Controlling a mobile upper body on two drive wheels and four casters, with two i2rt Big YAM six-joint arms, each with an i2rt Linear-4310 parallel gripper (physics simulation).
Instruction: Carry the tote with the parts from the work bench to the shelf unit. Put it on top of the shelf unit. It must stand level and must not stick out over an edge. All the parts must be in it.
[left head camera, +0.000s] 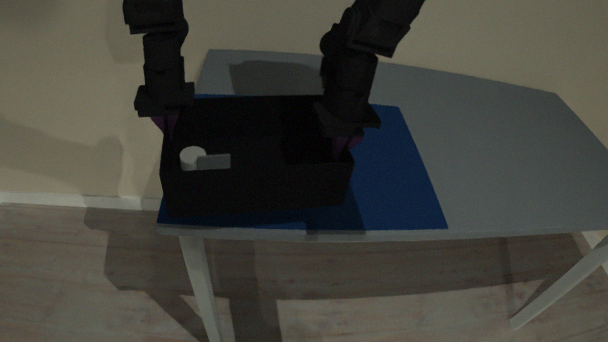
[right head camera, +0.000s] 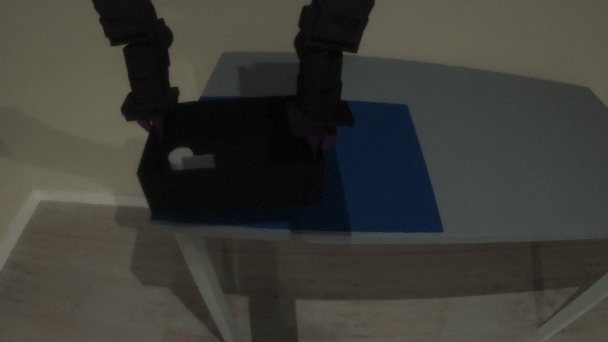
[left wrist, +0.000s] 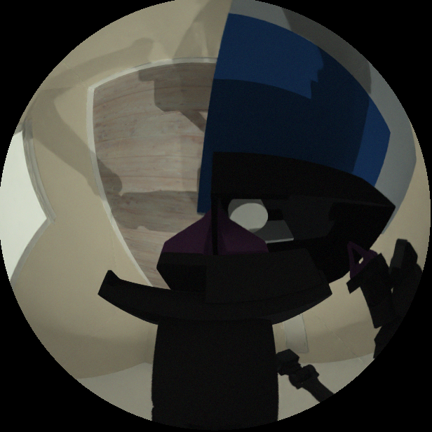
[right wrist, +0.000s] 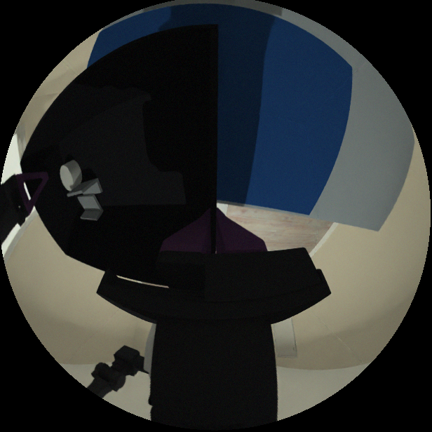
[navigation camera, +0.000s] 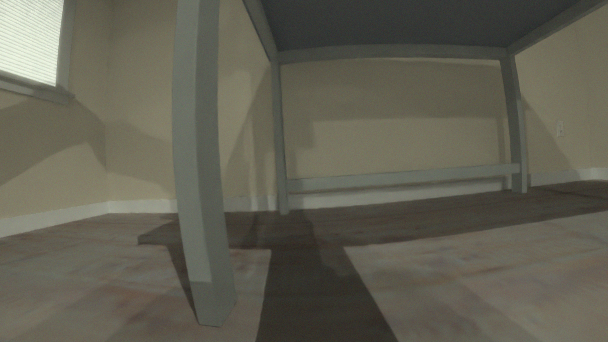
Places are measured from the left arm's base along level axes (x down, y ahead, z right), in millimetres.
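Where they show: left gripper, between the fingertips: (left head camera: 169, 138) (right head camera: 160, 140); right gripper, between the fingertips: (left head camera: 336, 158) (right head camera: 316, 158).
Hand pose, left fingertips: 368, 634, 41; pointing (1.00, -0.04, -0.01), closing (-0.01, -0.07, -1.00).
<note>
Each offset is from my left fingertips to the centre of the thing, as dx, dy, dz. "*": to the spot under its first point. Level surfaces: height alone.
The black tote @(-2, -38, +152) (left head camera: 254, 157) stands over the left end of the blue mat @(dx +126) (left head camera: 395, 178) on the grey work bench @(dx +128) (left head camera: 488, 140); I cannot tell if it rests on the mat. It holds a white cylinder @(+32, -22, +44) (left head camera: 192, 157) and a grey block @(+24, -54, +86) (left head camera: 214, 161) at its left end; the right wrist view shows the cylinder (right wrist: 70, 174) and two grey blocks (right wrist: 86, 187). My left gripper (left head camera: 169, 127) is shut, tips at the rim of the tote's left wall (left wrist: 213, 225). My right gripper (left head camera: 345, 146) is shut, tips at the rim of the right wall (right wrist: 213, 229).
The tote's left side reaches the bench's left edge, near the beige wall. The bench's white front leg @(* +799, -77, +37) (navigation camera: 199, 169) stands close ahead on the wooden floor, with a crossbar (navigation camera: 399, 178) at the back. A window @(* -29, +349, -1341) (navigation camera: 29, 42) is at the left. No shelf unit is in view.
</note>
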